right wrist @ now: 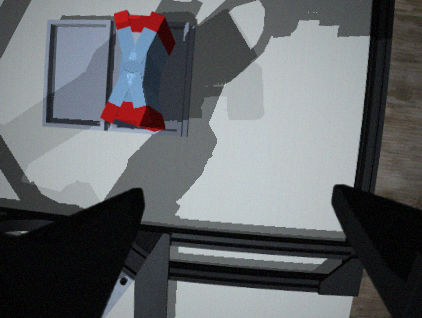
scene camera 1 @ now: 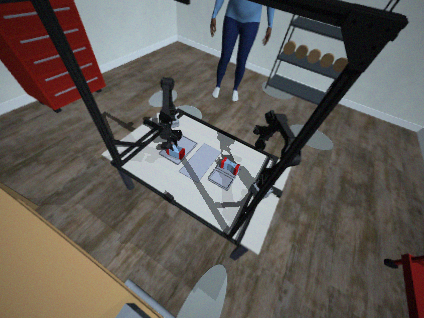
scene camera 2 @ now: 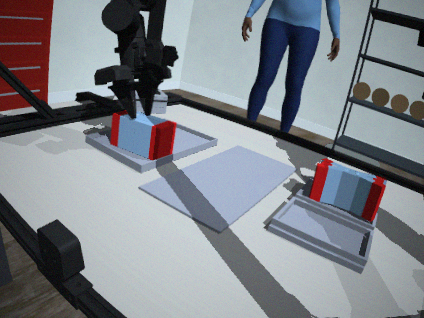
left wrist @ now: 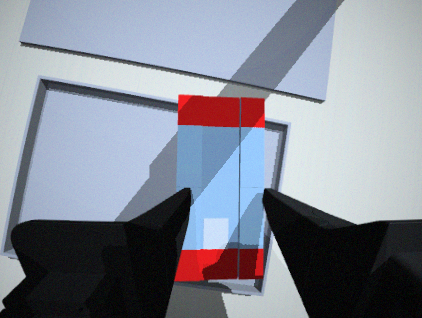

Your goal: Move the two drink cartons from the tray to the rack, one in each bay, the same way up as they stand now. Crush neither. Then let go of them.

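Places are measured from the left arm's base along level axes (x ahead, y left, z up), in millimetres.
Where they show: left gripper, fingertip midpoint: [scene camera 1: 174, 148] [scene camera 2: 141, 117] [left wrist: 227, 194]; right gripper, fingertip midpoint: [right wrist: 237, 195].
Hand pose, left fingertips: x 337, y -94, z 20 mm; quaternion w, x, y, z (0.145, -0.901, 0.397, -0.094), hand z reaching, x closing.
After its pixels a point has its place.
A blue carton with red ends [scene camera 1: 175, 151] {y -99, x 362, z 15 mm} [scene camera 2: 135, 136] {y -107, x 360, z -13 mm} [left wrist: 215, 155] {y -71, x 351, z 18 mm} is upright within the tray [scene camera 1: 190, 144] {y 53, x 284, z -49 mm} [scene camera 2: 200, 139] {y 73, x 278, z -50 mm} [left wrist: 75, 150] {y 35, x 266, z -50 mm}, near its rim. My left gripper [scene camera 1: 171, 146] {y -94, x 337, z 20 mm} [scene camera 2: 141, 118] {y -94, x 337, z 20 mm} [left wrist: 227, 194] {y -94, x 337, z 20 mm} is shut on its upper part, one finger at each long side, midway along. Whether its base touches the tray is unclear. The other carton [scene camera 1: 230, 165] {y 210, x 624, z 19 mm} [scene camera 2: 345, 189] {y 207, x 620, z -5 mm} [right wrist: 132, 65] {y 219, x 611, z 26 mm} stands in the rack [scene camera 1: 218, 184] {y 85, x 696, z -45 mm} [scene camera 2: 315, 248] {y 80, x 698, z -48 mm} [right wrist: 49, 75] {y 91, x 692, z -39 mm}, in the far bay in scene camera 2, pinched in at its middle. The near bay is empty. My right gripper [right wrist: 237, 195] {y 368, x 633, z 183 mm} is open, apart from the rack.
A flat grey plate [scene camera 1: 202, 157] [scene camera 2: 240, 170] [left wrist: 175, 35] lies between the tray and the rack. Dark frame rails [right wrist: 260, 245] {y 485, x 707, z -41 mm} run along the table edges, and tall posts rise in scene camera 1. A person [scene camera 1: 237, 45] [scene camera 2: 285, 60] stands behind the table.
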